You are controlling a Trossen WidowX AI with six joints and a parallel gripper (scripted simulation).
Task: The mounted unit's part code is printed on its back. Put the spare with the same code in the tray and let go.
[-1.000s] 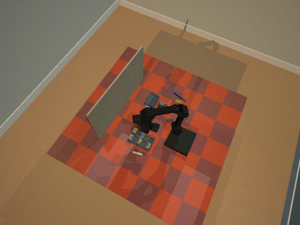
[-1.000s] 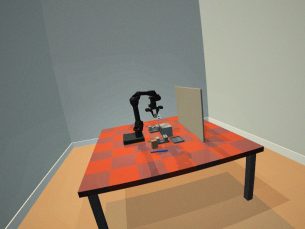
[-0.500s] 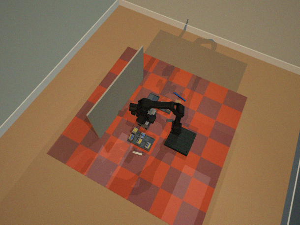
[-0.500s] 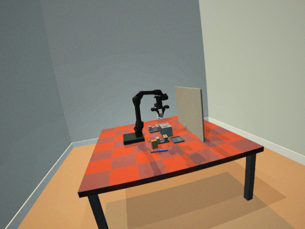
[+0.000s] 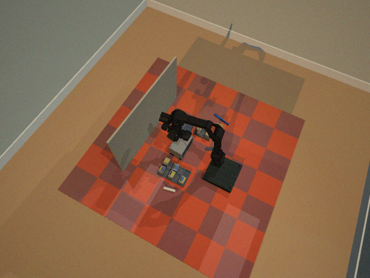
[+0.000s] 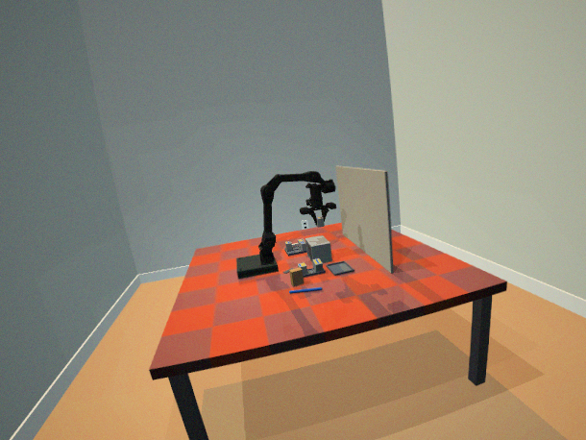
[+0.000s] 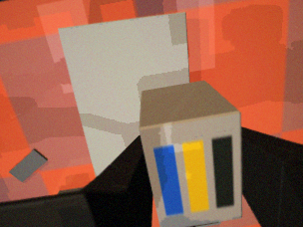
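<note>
My gripper tip is now 21 cm to the left of the grey tray, 18 cm above it and 4 cm short of it. The rest, counted from my gripper tip: grey panel: 22 cm ahead, 4 cm above, 1 cm to the right; then grey mounted unit: 13 cm below, 3 cm behind, 1 cm to the right; then tan spare block: 2 cm above.
</note>
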